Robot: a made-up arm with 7 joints. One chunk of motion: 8 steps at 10 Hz.
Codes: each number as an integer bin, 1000 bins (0 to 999) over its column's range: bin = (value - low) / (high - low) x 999, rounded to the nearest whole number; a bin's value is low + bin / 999 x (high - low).
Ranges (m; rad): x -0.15..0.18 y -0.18..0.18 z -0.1..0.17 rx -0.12..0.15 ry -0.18..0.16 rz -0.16..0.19
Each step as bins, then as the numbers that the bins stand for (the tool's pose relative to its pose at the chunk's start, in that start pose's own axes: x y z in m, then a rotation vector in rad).
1 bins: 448 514 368 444 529 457
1 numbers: -0.0020 0.0052 -0.0005 0.0000 0.0000 0.0001
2 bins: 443 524 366 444 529 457
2 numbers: -0.0037 0.0088 -0.0011 0.0000 0.0000 0.0001
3 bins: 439 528 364 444 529 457
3 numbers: -0.0050 0.0103 -0.0016 0.0000 0.0000 0.0001
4 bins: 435 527 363 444 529 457
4 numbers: -0.0063 0.0099 -0.0019 0.0000 0.0000 0.0001
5 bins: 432 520 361 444 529 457
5 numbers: -0.0073 0.0074 -0.0024 0.0000 0.0000 0.0001
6 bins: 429 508 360 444 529 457
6 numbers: -0.0083 0.0031 -0.0027 0.0000 0.0000 0.0001
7 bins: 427 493 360 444 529 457
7 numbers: -0.0089 -0.0023 -0.0027 0.0000 0.0000 0.0001
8 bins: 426 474 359 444 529 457
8 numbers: -0.0093 -0.0092 -0.0030 0.0000 0.0000 0.0001
